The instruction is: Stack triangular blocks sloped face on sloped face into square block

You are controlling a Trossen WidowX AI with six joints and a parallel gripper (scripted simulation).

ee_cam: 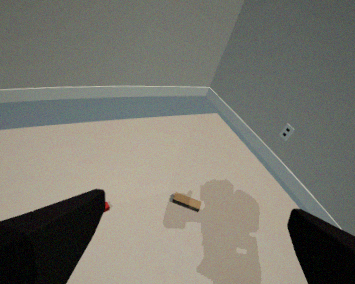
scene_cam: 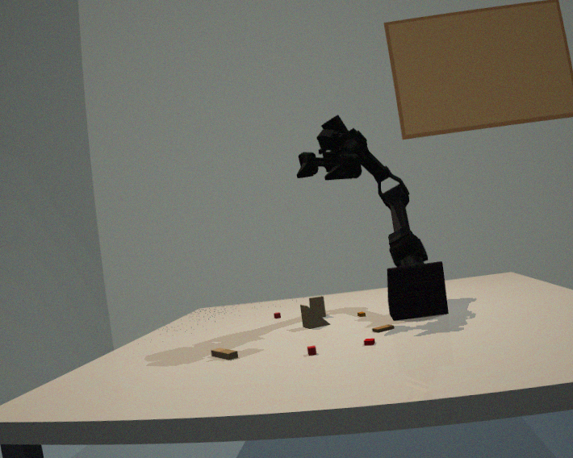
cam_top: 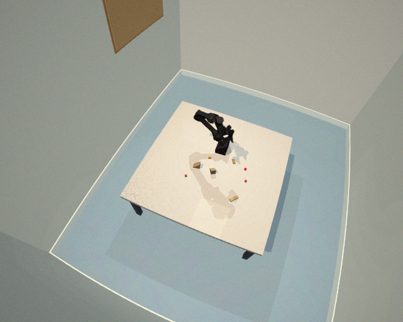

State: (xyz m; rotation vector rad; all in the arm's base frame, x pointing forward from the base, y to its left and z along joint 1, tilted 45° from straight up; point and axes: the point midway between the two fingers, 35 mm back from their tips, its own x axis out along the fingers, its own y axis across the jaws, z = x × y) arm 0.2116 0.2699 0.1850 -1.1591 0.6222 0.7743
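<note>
Right now the tan triangular block is 380 mm below my gripper tip, 230 mm to the right of it and 50 mm ahead of it. Round my gripper tip: orange piece (390 mm below, 160 mm to the right, 80 mm behind).
</note>
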